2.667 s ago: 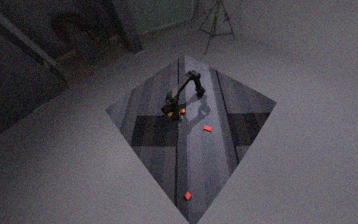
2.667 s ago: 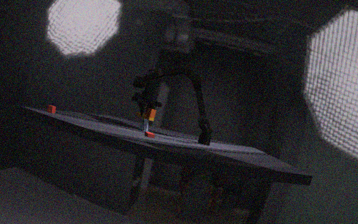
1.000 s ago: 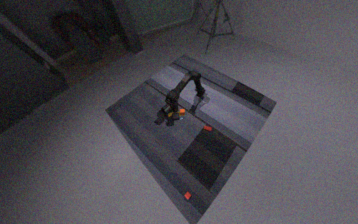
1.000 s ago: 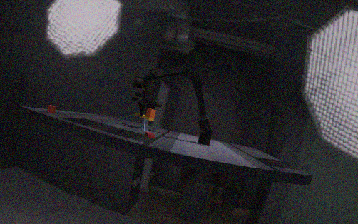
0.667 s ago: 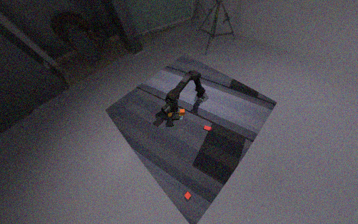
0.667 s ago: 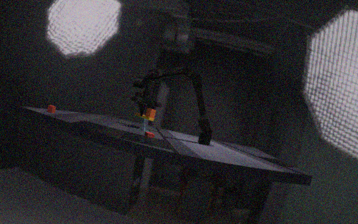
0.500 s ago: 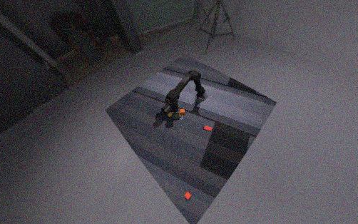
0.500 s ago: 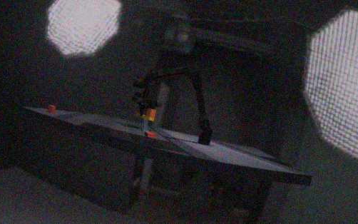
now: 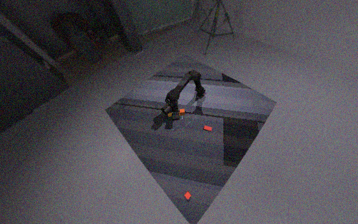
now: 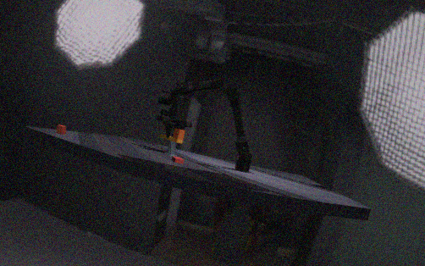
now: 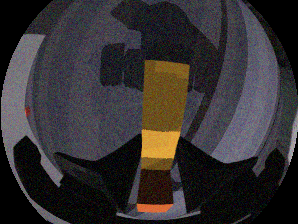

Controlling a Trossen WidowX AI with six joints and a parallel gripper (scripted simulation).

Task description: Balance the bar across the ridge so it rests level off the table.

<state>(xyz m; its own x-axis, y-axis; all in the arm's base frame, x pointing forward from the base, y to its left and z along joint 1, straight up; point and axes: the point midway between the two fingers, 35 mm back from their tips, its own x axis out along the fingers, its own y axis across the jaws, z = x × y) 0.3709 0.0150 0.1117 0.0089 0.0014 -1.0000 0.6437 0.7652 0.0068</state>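
Now: the pale piece 2 cm behind my gripper tip, 2 cm to the left of it and 1 cm below it.
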